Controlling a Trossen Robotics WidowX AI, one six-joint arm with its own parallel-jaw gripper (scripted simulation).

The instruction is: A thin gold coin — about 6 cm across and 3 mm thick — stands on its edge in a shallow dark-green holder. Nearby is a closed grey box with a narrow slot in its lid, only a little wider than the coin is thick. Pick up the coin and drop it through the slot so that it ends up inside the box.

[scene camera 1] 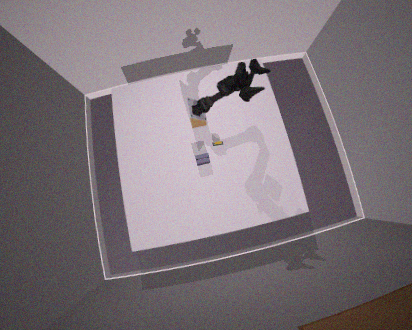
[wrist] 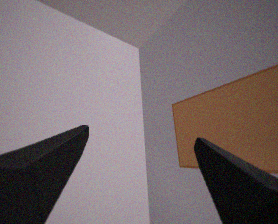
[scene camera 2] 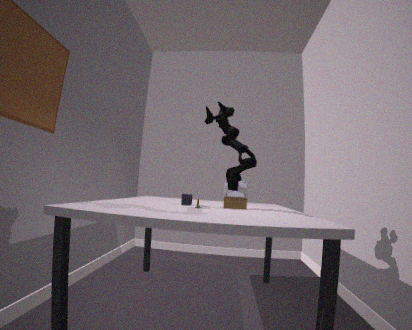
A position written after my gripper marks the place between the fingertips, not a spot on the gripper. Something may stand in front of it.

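Scene camera 1 shows my gripper [scene camera 1: 267, 79], open and holding nothing. The wrist view likewise shows the gripper [wrist: 142, 136].
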